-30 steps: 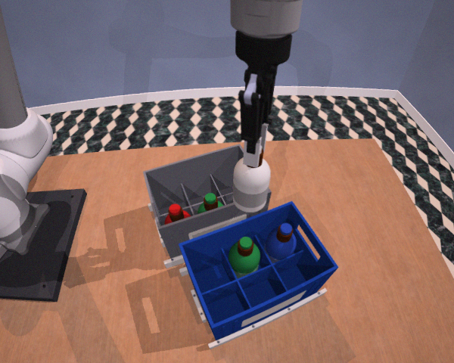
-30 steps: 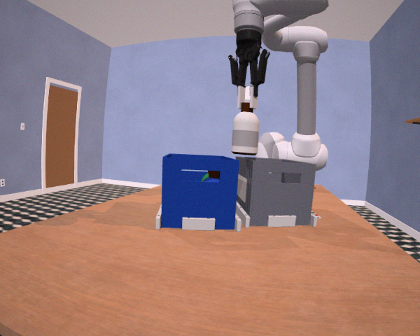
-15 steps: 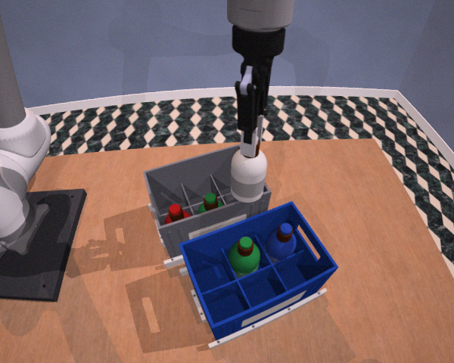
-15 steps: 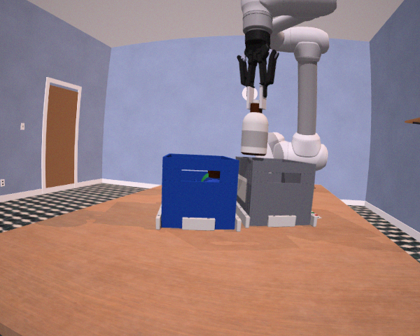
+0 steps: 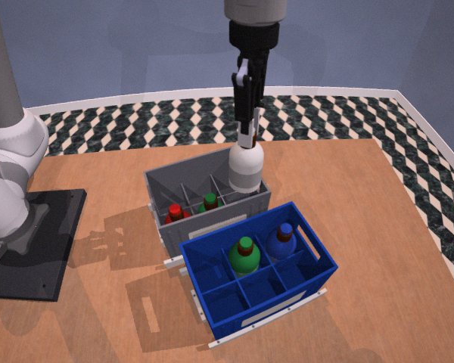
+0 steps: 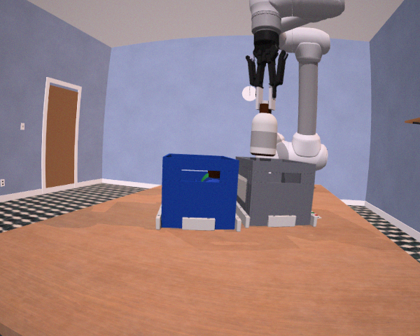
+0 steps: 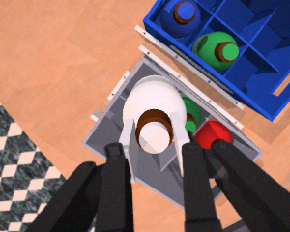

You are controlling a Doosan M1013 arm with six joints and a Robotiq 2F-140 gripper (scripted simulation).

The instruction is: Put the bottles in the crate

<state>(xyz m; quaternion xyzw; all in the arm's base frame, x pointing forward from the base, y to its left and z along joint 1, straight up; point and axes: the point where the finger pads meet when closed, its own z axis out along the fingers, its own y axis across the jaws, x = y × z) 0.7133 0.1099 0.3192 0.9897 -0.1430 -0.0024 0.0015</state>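
My hand is 8 cm above the white bottle. Round my hand: green bottle 1 cm ahead, 14 cm to the right, 26 cm below; then blue bottle 10 cm ahead, 10 cm to the right, 26 cm below; then grey crate 10 cm behind, 1 cm to the left, 27 cm below.
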